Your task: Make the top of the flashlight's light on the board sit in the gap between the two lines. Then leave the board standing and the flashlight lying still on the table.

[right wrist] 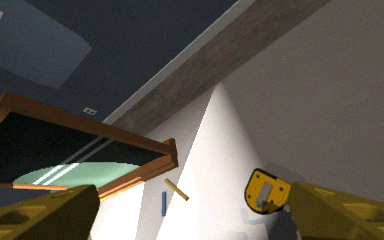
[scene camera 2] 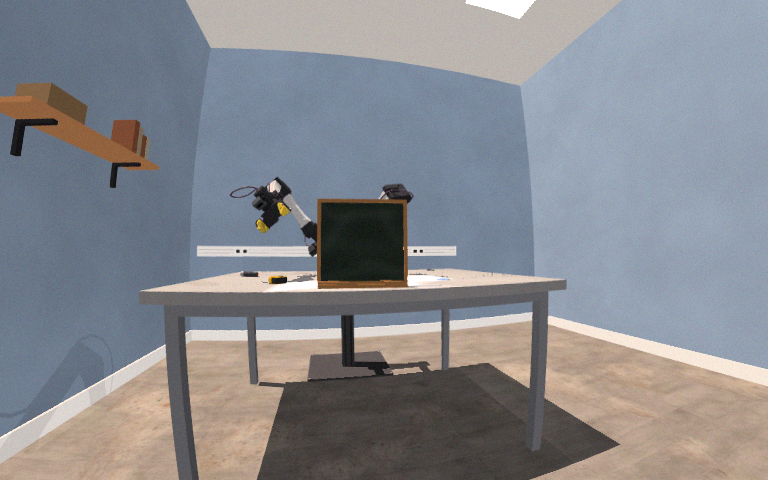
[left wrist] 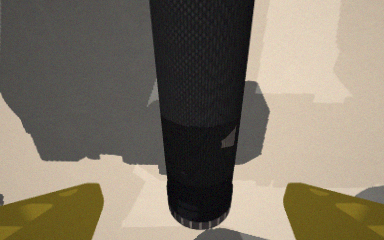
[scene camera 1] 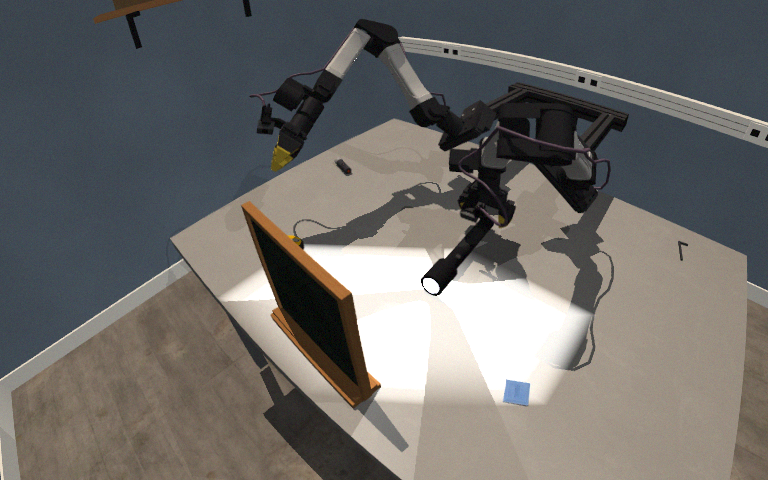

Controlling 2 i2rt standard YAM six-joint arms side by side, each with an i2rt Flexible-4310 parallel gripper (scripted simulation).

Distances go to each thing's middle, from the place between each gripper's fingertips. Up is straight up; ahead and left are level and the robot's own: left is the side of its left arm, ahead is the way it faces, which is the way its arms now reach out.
The black flashlight (scene camera 1: 444,270) is 14 cm ahead of my left hand, 3 cm to the left of it and 2 cm below it. Round my left hand: wood-framed board (scene camera 1: 307,312) 54 cm ahead, 1 cm to the left, 10 cm above; then black tape measure (right wrist: 265,193) 41 cm ahead, 33 cm to the right, 3 cm below.
Right now my right hand (scene camera 1: 274,166) is 150 mm short of the wood-framed board, 360 mm to the right of it and 90 mm above it. The rest, counted from my right hand: black flashlight (250 mm behind, 380 mm to the left, 220 mm below); black tape measure (20 mm ahead, 20 mm to the left, 230 mm below).
